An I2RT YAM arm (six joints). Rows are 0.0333 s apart.
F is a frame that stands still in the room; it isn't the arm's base.
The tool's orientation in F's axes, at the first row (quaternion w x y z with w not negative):
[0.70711 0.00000 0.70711 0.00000]
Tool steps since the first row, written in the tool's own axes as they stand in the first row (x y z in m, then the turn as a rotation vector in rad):
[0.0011 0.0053 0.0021 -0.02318 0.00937 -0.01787]
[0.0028 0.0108 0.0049 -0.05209 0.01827 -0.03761]
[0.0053 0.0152 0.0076 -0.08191 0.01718 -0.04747]
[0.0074 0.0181 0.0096 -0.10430 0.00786 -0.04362]
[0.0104 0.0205 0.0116 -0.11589 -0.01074 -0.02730]
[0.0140 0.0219 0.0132 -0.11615 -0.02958 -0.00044]
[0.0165 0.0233 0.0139 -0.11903 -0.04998 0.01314]
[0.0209 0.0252 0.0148 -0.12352 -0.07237 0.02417]
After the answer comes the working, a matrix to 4 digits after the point.
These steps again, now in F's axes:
[0.0021 0.0053 -0.0011 -0.01787 0.00937 0.02318]
[0.0049 0.0108 -0.0028 -0.03761 0.01827 0.05209]
[0.0076 0.0152 -0.0053 -0.04747 0.01718 0.08191]
[0.0096 0.0181 -0.0074 -0.04362 0.00786 0.10430]
[0.0116 0.0205 -0.0104 -0.02730 -0.01074 0.11589]
[0.0132 0.0219 -0.0140 -0.00044 -0.02958 0.11615]
[0.0139 0.0233 -0.0165 0.01314 -0.04998 0.11903]
[0.0148 0.0252 -0.0209 0.02417 -0.07237 0.12352]

The tool's axes in the first row as the columns of a matrix, in F's axes (rounded; the answer above uses it unrounded):
[0.0000 0.0000 1.0000]
[0.0000 1.0000 0.0000]
[-1.0000 0.0000 0.0000]

